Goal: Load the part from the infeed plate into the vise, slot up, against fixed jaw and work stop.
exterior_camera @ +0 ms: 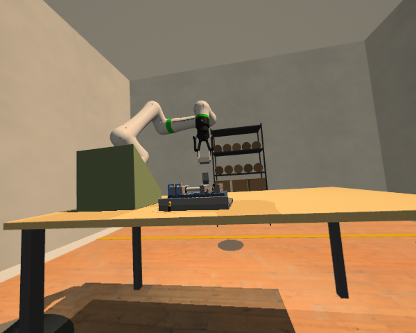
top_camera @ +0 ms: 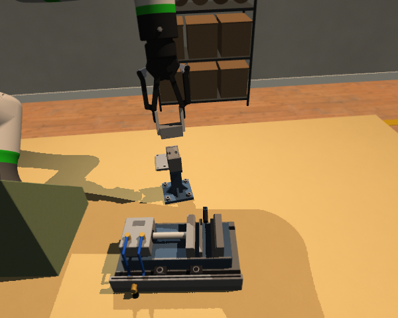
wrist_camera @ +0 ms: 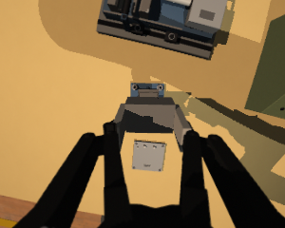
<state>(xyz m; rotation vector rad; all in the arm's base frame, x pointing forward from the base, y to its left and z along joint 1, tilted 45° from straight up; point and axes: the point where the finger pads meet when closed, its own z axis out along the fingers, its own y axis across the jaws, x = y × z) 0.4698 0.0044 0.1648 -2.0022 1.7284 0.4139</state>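
Right now the part is 1 cm to the right of my hand and 3 cm below it. The rest, counted from my hand: cylinder rod 1 cm behind, 24 cm to the right, 18 cm below; V-block post 20 cm below; work stop 8 cm ahead, 19 cm to the right, 17 cm below.
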